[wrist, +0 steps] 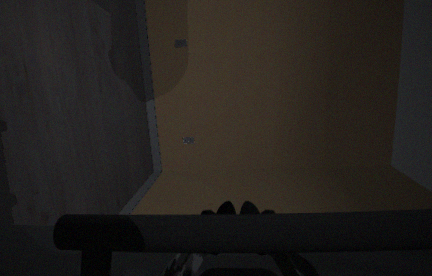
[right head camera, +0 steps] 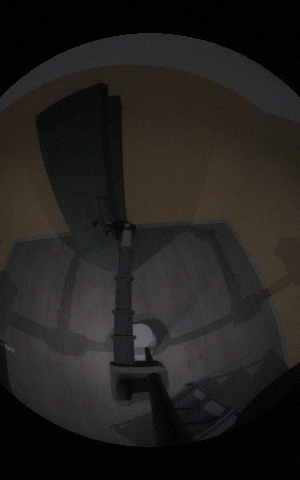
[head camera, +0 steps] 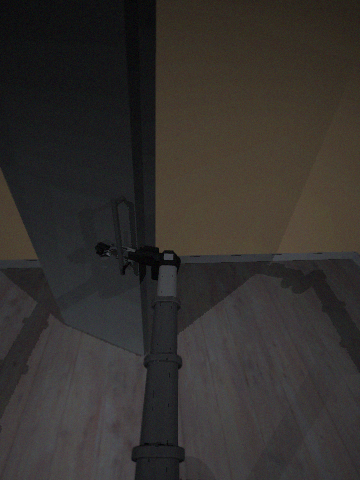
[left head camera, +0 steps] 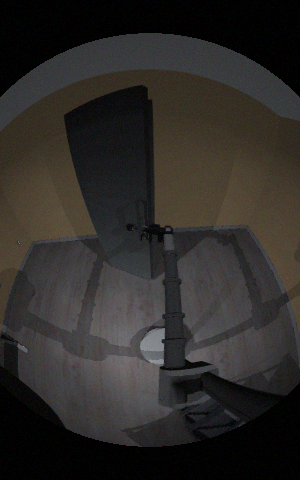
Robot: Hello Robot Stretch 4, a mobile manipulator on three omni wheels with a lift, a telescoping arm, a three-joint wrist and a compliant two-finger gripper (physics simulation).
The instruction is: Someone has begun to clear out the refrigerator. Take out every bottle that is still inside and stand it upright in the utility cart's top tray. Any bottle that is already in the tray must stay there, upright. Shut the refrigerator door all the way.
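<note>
The tall dark refrigerator door (head camera: 75,150) (left head camera: 110,170) (right head camera: 75,165) stands at a slant to the back wall, its handle side nearer me. The interior is hidden. The bar handle (head camera: 118,230) (wrist: 300,232) runs along the door and crosses close in front of my wrist view. My gripper (head camera: 102,249) (left head camera: 130,227) (right head camera: 95,223) (wrist: 238,217) is at the handle; its fingertips are close together and show past the bar, with nothing seen between them. Contact with the bar cannot be told. Bottles and the cart's top tray cannot be made out.
My extended arm (head camera: 162,380) (left head camera: 173,300) (right head camera: 124,300) reaches over the wood floor. A white round shape (left head camera: 153,345) (right head camera: 144,334) lies beside it. A dark frame with light panels (left head camera: 212,417) (right head camera: 212,406) is near the bottom right. The tan wall (head camera: 240,125) is behind.
</note>
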